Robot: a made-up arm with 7 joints. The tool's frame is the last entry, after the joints. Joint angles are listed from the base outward.
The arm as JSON. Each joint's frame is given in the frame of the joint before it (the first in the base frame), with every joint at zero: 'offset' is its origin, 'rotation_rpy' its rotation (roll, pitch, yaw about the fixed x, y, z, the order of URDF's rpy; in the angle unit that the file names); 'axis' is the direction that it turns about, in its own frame. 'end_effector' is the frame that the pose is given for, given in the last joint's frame.
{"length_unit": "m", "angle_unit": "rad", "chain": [
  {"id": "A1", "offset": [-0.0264, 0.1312, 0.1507], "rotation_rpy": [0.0, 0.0, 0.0], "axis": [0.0, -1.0, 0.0]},
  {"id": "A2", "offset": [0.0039, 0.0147, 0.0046], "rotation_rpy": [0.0, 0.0, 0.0], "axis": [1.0, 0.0, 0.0]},
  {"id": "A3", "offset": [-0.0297, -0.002, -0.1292], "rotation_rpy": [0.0, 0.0, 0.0], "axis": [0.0, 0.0, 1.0]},
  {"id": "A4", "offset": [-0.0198, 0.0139, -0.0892], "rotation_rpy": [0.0, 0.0, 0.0], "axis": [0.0, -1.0, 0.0]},
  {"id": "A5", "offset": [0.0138, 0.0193, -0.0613], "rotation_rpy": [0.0, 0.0, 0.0], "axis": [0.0, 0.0, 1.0]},
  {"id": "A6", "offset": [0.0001, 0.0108, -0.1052], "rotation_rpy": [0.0, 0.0, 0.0], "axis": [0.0, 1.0, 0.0]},
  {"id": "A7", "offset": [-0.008, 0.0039, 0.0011], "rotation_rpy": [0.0, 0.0, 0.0], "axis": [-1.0, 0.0, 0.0]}
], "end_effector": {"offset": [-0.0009, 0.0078, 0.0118], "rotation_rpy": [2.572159, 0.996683, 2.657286]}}
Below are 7 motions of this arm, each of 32 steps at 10 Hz.
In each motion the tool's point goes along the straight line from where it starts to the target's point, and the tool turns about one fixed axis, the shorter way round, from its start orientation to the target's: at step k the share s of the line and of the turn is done. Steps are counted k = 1, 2, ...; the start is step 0. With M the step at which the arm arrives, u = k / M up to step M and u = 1 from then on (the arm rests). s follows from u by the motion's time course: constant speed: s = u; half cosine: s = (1 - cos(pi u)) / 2; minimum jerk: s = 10 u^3 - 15 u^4 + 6 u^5.
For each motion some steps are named. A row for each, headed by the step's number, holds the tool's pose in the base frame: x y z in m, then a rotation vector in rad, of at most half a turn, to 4 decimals.
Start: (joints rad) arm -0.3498 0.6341 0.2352 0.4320 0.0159 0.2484 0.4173
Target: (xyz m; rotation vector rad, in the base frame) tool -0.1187 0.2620 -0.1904 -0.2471 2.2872 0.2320
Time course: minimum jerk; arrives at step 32
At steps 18, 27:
18: -0.1113 0.3197 -0.1483 -0.0516 2.2227 0.3866
27: -0.1181 0.2665 -0.1871 -0.2318 2.2829 0.2442

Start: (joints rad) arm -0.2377 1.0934 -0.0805 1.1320 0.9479 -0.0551 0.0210
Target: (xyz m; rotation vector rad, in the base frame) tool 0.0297 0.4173 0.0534 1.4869 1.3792 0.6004
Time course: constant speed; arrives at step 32
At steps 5, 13, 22, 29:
5: 0.0372 0.4186 0.0304 0.3246 1.0176 0.6536
13: 0.0350 0.4182 0.0372 0.6605 1.1452 0.6552
22: 0.0325 0.4178 0.0449 1.0470 1.2691 0.6401
29: 0.0305 0.4174 0.0508 1.3538 1.3495 0.6150

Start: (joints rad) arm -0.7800 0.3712 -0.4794 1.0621 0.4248 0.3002 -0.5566
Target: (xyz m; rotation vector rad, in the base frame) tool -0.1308 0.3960 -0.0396 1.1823 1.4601 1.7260
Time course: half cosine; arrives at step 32
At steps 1, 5, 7, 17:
1: -0.1476 0.2378 -0.1067 0.6571 2.0275 0.5773
5: -0.1466 0.2468 -0.1029 0.6907 2.0097 0.6451
7: -0.1457 0.2555 -0.0993 0.7227 1.9909 0.7101
17: -0.1384 0.3245 -0.0700 0.9645 1.7838 1.2220

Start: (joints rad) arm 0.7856 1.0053 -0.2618 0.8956 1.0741 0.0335 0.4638
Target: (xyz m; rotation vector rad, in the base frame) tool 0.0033 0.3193 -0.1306 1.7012 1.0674 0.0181
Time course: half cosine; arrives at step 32
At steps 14, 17, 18, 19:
14: 0.0861 0.3846 0.0010 0.5486 0.6421 0.1498
17: 0.0658 0.3686 -0.0313 0.8279 0.7558 0.1230
18: 0.0591 0.3633 -0.0420 0.9209 0.7923 0.1134
19: 0.0525 0.3581 -0.0524 1.0123 0.8273 0.1036

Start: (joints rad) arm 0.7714 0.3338 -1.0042 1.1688 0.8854 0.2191 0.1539
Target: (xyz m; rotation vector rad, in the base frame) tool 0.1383 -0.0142 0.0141 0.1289 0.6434 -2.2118
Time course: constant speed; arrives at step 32
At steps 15, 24, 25, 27, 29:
15: 0.1871 0.0816 0.0032 0.1618 0.7975 -1.3019
24: 0.1613 0.0309 0.0090 0.1481 0.7341 -1.7848
25: 0.1584 0.0253 0.0096 0.1461 0.7247 -1.8384
27: 0.1527 0.0140 0.0109 0.1418 0.7042 -1.9453
29: 0.1469 0.0027 0.0122 0.1370 0.6816 -2.0521

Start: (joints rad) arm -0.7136 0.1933 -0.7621 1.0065 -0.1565 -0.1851 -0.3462
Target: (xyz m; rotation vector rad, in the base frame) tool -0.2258 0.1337 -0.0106 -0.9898 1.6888 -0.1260
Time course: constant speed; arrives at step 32
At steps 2, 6, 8, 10, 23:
2: -0.1538 0.1601 -0.1243 0.4735 1.4273 -0.2260
6: -0.1634 0.1566 -0.1091 0.2858 1.4907 -0.2170
8: -0.1682 0.1548 -0.1015 0.1909 1.5192 -0.2120
10: -0.1730 0.1530 -0.0940 0.0954 1.5456 -0.2067
23: -0.2042 0.1416 -0.0447 -0.5393 1.6641 -0.1639

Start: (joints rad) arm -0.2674 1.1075 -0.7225 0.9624 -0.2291 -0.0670 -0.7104
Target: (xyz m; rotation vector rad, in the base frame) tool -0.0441 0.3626 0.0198 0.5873 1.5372 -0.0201
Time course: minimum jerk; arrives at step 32
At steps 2, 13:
2: 0.0150 0.3966 -0.0298 1.6343 0.6346 0.4962
13: -0.0043 0.3855 -0.0136 1.3274 0.9749 0.3334

